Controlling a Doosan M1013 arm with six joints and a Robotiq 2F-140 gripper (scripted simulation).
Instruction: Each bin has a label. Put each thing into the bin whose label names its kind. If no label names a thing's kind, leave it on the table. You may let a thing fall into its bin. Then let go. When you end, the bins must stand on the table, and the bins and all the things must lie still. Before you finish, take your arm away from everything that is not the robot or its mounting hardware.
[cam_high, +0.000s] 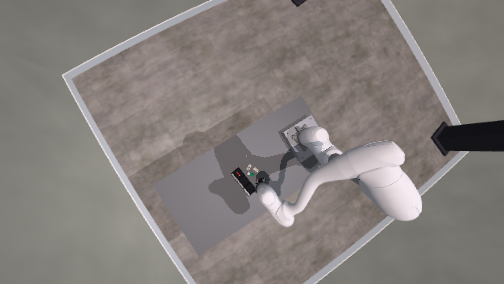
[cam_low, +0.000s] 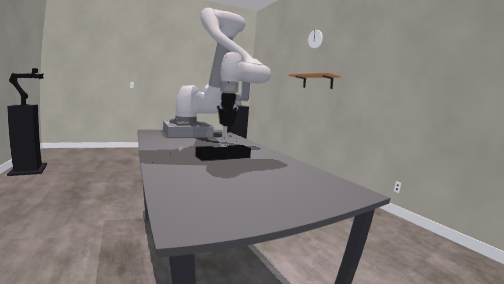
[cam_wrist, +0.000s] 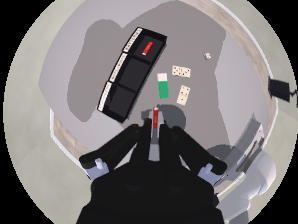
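The green piece is 9 cm below my hand, 8 cm to the right of it and 1 cm ahead of it. Round my hand: black bin block 10 cm ahead, 8 cm below, 7 cm to the right.
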